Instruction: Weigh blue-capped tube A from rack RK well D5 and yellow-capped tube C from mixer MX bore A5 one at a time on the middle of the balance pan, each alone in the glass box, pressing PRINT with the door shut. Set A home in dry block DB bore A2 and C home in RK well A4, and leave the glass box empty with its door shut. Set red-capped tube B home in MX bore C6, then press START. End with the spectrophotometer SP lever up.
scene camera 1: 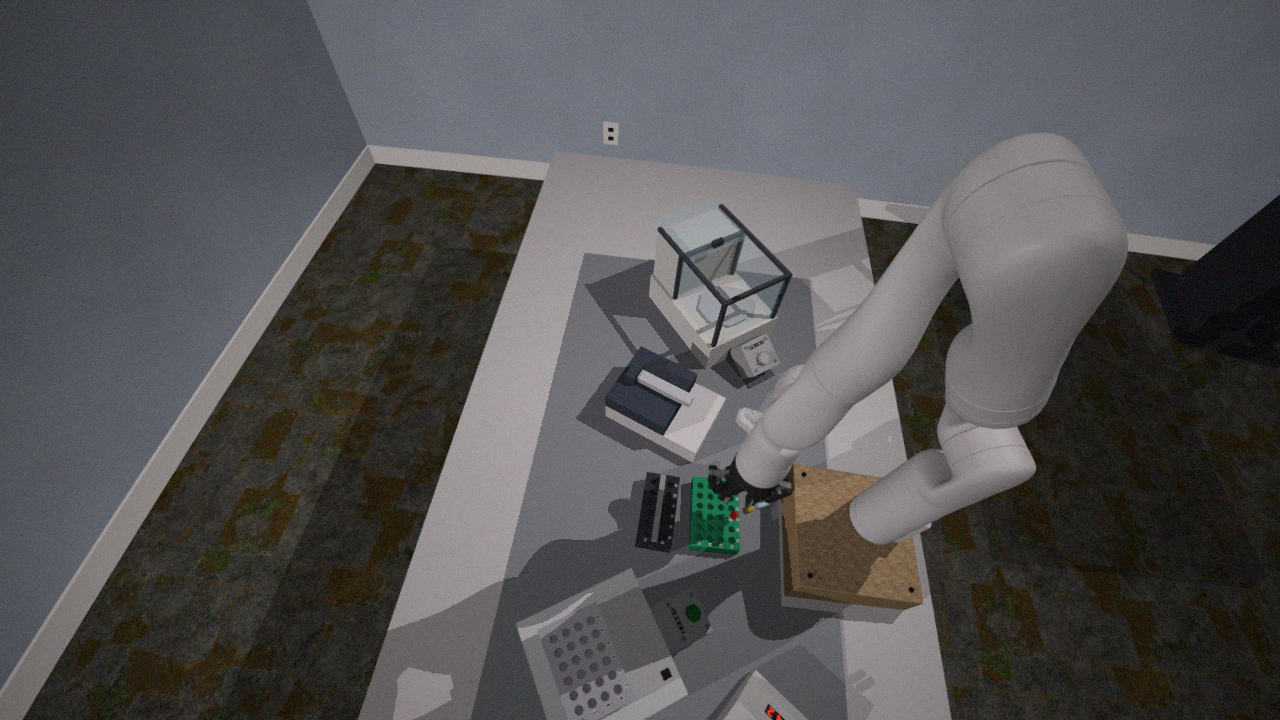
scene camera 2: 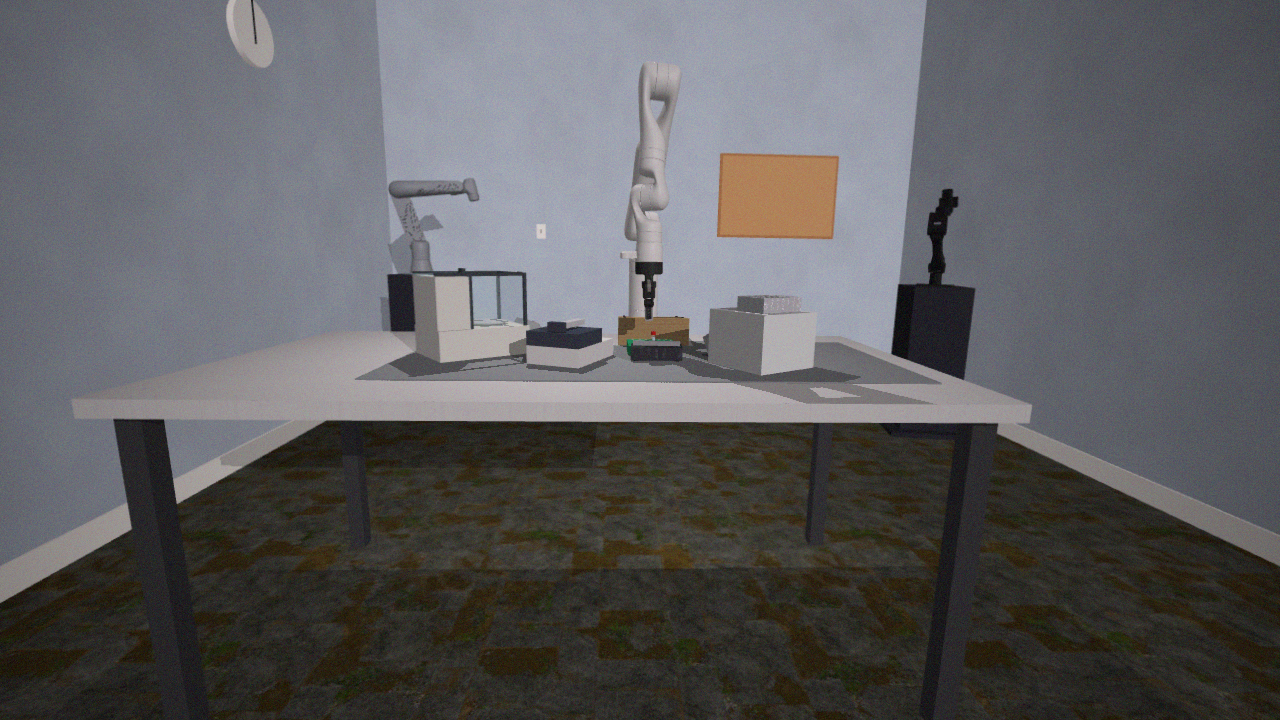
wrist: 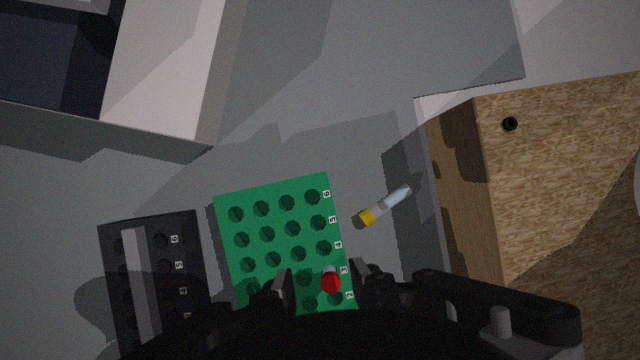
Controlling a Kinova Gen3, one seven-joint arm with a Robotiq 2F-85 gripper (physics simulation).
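Pixels of known places: gripper, fingertip midpoint: [scene camera 1: 736, 500] [scene camera 2: 648, 320] [wrist: 322, 280]; arm's base, link origin: [scene camera 1: 874, 517] [scene camera 2: 642, 316].
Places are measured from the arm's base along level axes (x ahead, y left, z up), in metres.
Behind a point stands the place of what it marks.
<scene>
My gripper [scene camera 1: 750, 497] @(y 0.054, x 0.241, z 0.016 m) [scene camera 2: 648, 315] @(y 0.054, x 0.241, z 0.016 m) [wrist: 322, 280] @(y 0.054, x 0.241, z 0.016 m) is partly open and empty above the green rack [scene camera 1: 715, 541] @(y 0.115, x 0.254, z -0.039 m) [wrist: 270, 196] @(y 0.011, x 0.279, z -0.039 m). Yellow-capped tube C [scene camera 1: 750, 509] @(y 0.032, x 0.204, z -0.057 m) [wrist: 367, 217] @(y 0.028, x 0.206, z -0.056 m) is tilted over on its side, outside the rack, between it and the wooden base; whether it touches the table is unclear. Red-capped tube B [scene camera 1: 733, 515] @(y 0.069, x 0.237, z -0.015 m) [scene camera 2: 653, 334] @(y 0.068, x 0.242, z -0.022 m) [wrist: 330, 282] @(y 0.066, x 0.236, z -0.015 m) stands in the rack's labelled edge column near label 3, seen between the fingers in the wrist view. Blue-capped tube A does not show. The balance's glass box [scene camera 1: 751, 291] @(y -0.306, x 0.313, z 0.144 m) [scene camera 2: 498, 300] @(y -0.311, x 0.409, z 0.074 m) shows no tube; its door's state is unclear. The spectrophotometer lever [scene camera 1: 665, 386] @(y -0.118, x 0.419, z 0.029 m) appears low.
A black block [scene camera 1: 657, 510] @(y 0.101, x 0.366, z -0.021 m) [scene camera 2: 656, 354] @(y 0.097, x 0.396, z -0.051 m) [wrist: 107, 260] @(y 0.058, x 0.398, z -0.033 m) with a light bar stands beside the rack. The white mixer [scene camera 1: 640, 608] @(y 0.274, x 0.346, z 0.066 m) [scene camera 2: 760, 344] @(y 0.344, x 0.502, z 0.001 m) has a green-button box [scene camera 1: 682, 617] @(y 0.257, x 0.280, z 0.003 m) beside it. A wooden base [scene camera 1: 841, 528] @(y 0.040, x 0.057, z 0.005 m) [wrist: 560, 165] @(y -0.011, x 0.100, z 0.008 m) bears the arm. A button box [scene camera 1: 756, 355] @(y -0.272, x 0.259, z 0.002 m) stands by the balance.
</scene>
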